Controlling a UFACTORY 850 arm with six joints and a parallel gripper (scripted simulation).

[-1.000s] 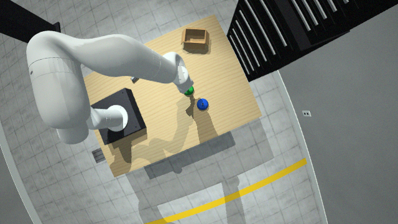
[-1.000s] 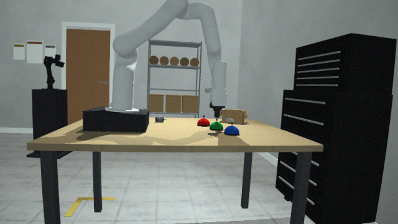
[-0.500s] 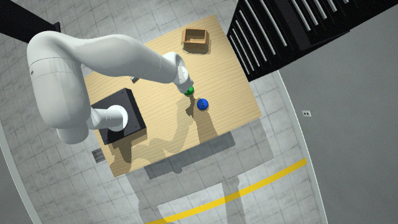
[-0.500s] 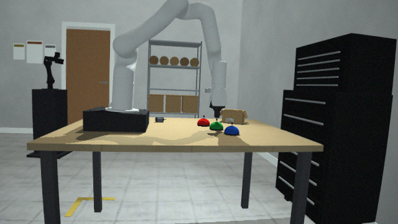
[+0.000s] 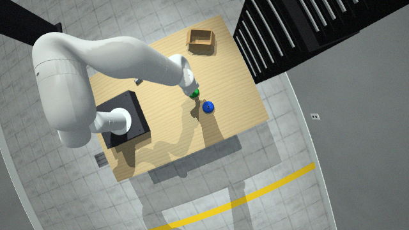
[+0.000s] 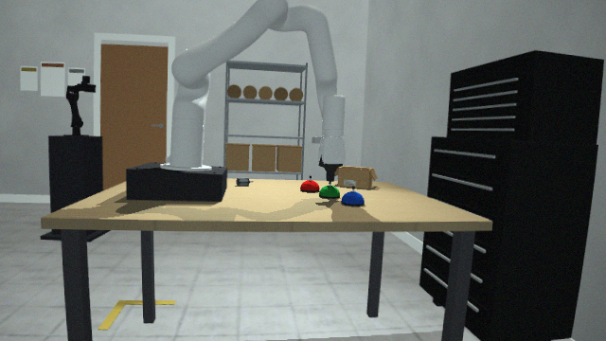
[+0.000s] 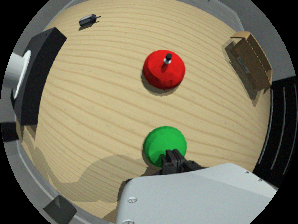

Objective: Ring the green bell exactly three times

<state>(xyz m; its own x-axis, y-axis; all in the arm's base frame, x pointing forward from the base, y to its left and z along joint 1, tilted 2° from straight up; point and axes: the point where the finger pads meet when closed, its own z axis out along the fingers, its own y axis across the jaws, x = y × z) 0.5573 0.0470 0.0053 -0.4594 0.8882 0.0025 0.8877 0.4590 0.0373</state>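
Right now my hand is 40 mm above the green bell. From my hand the other things lie so: cardboard box: 350 mm to the left, 170 mm ahead, 40 mm below; then blue bell: 140 mm to the right, 70 mm ahead, 40 mm below; then red bell: 140 mm to the left, 70 mm behind, 40 mm below.
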